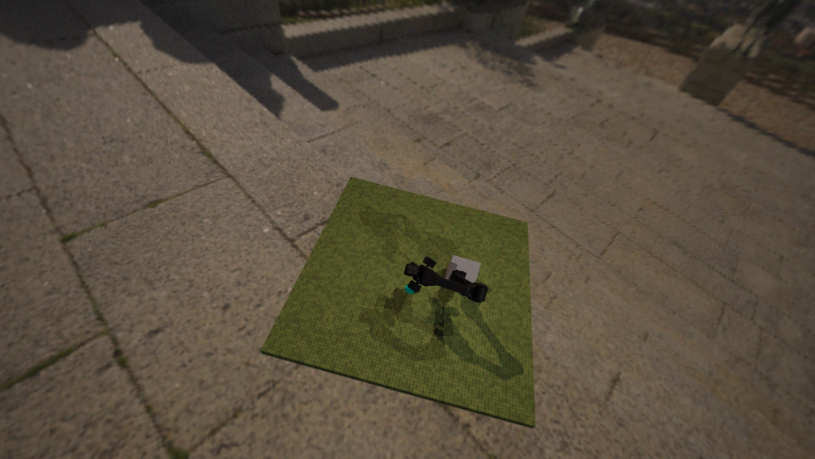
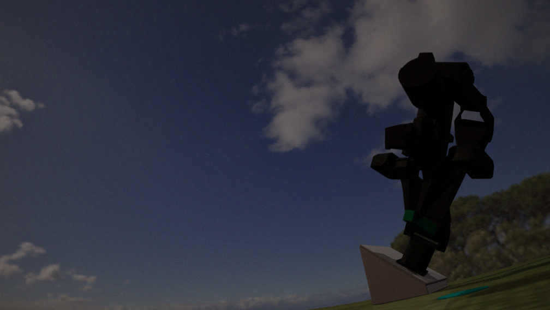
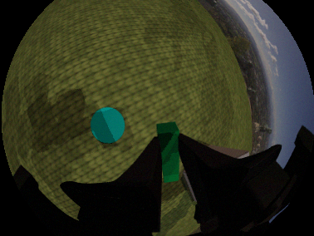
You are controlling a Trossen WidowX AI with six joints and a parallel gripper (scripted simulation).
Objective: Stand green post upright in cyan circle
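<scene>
My gripper tip is now 3 cm short of the cyan circle, 3 cm to the right of it and 11 cm above it. The rest, counted from my gripper tip: green post 2 cm behind, 1 cm below.
</scene>
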